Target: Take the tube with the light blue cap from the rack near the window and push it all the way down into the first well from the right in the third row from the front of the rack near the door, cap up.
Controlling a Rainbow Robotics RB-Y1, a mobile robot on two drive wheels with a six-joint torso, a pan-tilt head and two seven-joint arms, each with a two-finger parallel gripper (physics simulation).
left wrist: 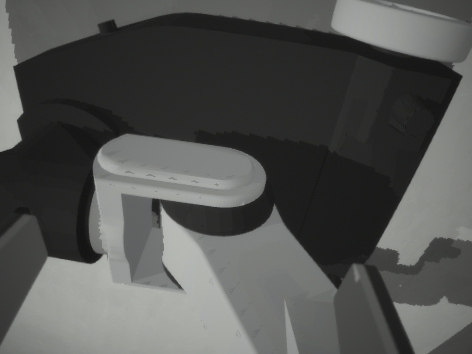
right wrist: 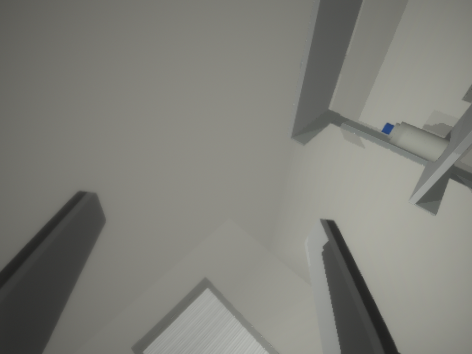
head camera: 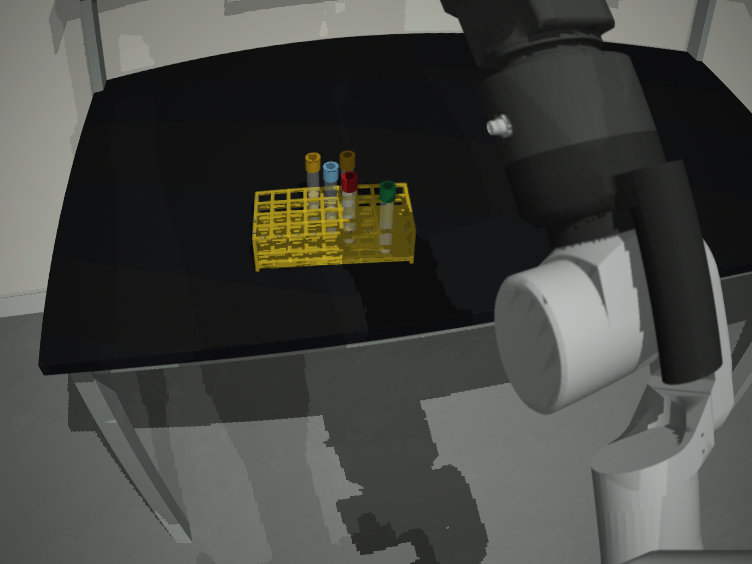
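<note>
Looking at my own hands, I see my left gripper (left wrist: 191,260), and I see my right gripper (right wrist: 208,219) as well.
</note>
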